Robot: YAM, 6 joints.
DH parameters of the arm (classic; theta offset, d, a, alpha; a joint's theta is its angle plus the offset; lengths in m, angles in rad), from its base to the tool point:
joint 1: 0 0.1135 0.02 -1.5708
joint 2: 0 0 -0.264 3.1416
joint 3: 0.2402 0 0.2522 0
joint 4: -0.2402 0 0.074 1.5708
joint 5: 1.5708 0 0 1.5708
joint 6: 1.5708 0.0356 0 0
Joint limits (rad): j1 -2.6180..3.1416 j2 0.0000..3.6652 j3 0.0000..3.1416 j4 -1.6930..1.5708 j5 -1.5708..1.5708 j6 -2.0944..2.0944
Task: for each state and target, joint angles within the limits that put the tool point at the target. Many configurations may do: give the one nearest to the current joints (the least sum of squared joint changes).
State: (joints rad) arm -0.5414 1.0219 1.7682 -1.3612 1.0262 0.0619
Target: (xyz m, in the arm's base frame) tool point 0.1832 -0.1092 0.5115
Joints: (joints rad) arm -0.3965 1.3553 1.9579 -1.1456 1.0014 0.0619
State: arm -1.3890 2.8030 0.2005 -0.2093 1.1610 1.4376
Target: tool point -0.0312 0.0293 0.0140
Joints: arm -1.5484 3.0110 0.1396 -0.1543 1.0308 1.4376
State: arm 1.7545 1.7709 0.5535 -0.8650 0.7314 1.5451
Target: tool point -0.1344 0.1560 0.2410
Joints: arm 2.3926 1.2088 0.8828 -0.9765 0.6925 1.5451
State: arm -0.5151 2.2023 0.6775 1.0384 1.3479 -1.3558
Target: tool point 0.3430 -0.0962 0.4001
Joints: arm -0.1775 1.6605 1.2842 1.1349 1.2816 -1.3558
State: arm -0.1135 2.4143 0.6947 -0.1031 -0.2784 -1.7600
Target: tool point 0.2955 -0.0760 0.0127
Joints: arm -0.2827 2.1252 0.8334 -0.0853 -0.2689 -1.7600
